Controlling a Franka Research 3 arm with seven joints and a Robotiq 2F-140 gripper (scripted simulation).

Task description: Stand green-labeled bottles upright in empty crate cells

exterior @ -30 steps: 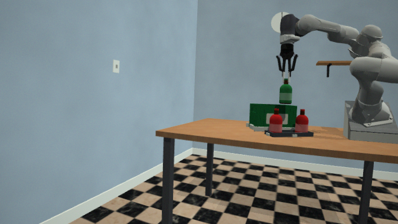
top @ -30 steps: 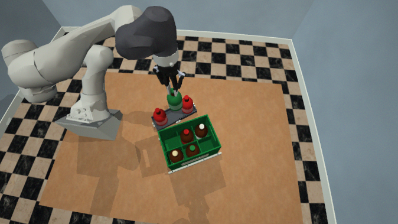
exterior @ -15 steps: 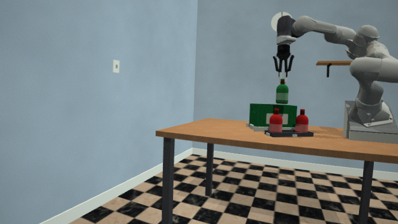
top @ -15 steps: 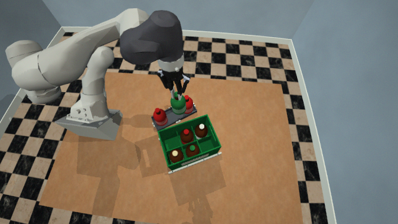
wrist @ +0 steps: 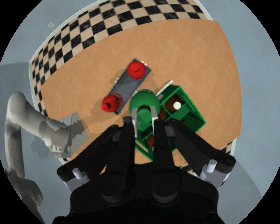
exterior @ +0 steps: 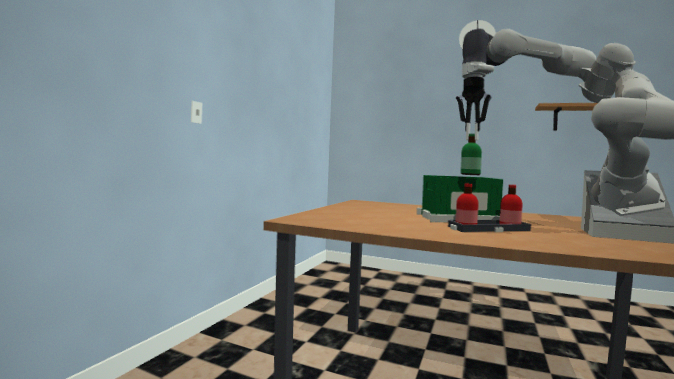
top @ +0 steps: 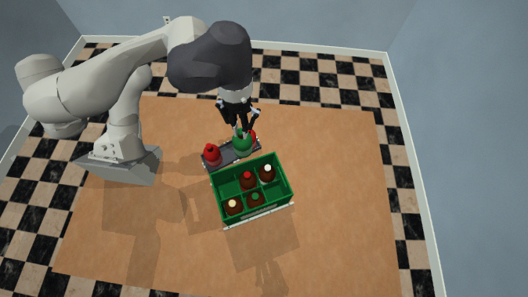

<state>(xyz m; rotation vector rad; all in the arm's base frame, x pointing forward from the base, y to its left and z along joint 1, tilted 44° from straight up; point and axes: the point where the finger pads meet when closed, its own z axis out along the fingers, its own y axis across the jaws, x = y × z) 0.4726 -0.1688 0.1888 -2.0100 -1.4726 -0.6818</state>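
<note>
The green-labeled bottle lies 9 cm below my hand. The rest, counted from my hand: green crate: 27 cm below, 13 cm to the right, 3 cm ahead; dark tray: 34 cm below, 7 cm to the left, 7 cm behind.
</note>
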